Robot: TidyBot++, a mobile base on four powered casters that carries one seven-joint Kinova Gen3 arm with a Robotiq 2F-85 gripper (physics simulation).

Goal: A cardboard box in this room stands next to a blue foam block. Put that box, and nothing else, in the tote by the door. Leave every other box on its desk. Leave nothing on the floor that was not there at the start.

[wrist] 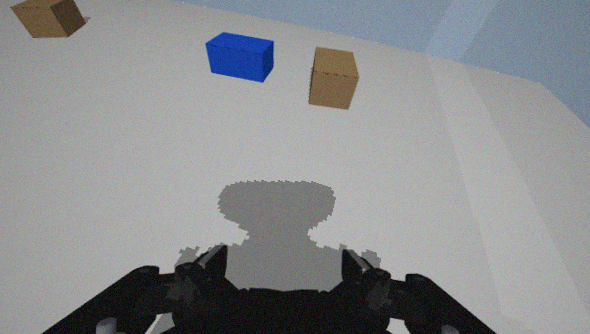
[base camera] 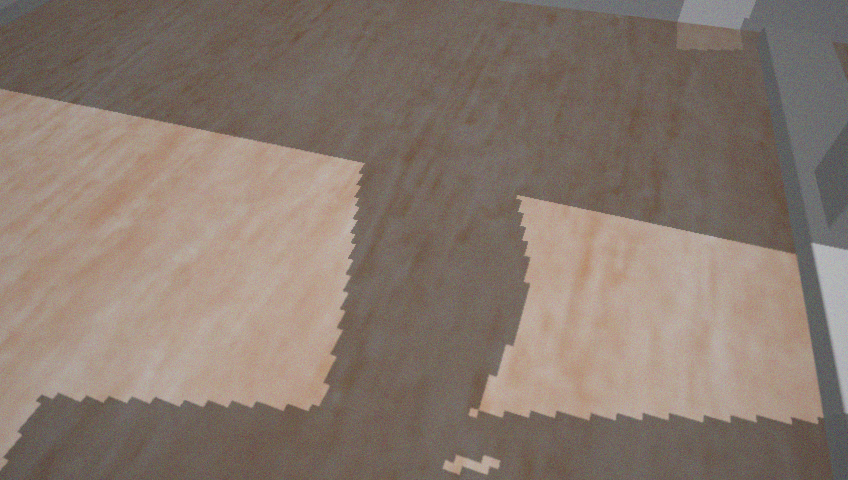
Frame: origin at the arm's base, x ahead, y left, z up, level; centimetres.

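Where they show: gripper, fingertip midpoint: (wrist: 284, 260).
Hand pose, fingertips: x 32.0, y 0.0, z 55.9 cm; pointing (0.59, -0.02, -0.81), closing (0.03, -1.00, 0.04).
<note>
After its pixels a point has its place.
A brown cardboard box (wrist: 333, 80) @(x 54.0, y -4.8, z 59.4 cm) stands on the pale desk top (wrist: 150, 150) @(x 42.1, y 15.1, z 55.3 cm) in the upper middle of the wrist view. A blue foam block (wrist: 239, 59) @(x 59.8, y 9.1, z 58.4 cm) stands just left of it, with a narrow gap between them. A second brown cardboard box (wrist: 47, 19) @(x 69.7, y 47.3, z 58.4 cm) stands farther off at the top left corner, partly cut off by the view's edge. My gripper (wrist: 284, 260) @(x 32.0, y 0.0, z 55.9 cm) is open and empty at the bottom of the wrist view, above the desk top and well apart from both boxes and the block. The tote does not show in either view.
The gripper's shadow falls on the desk top between the gripper and the block. The desk's far edge runs across the top right, with a blue-grey surface beyond. In the base camera view, a wooden floor (base camera: 416, 267) @(x 37.9, y 3.0, z -39.7 cm) has light patches, and a grey wall (base camera: 803, 118) @(x 56.8, y -37.4, z -37.2 cm) stands along the right.
</note>
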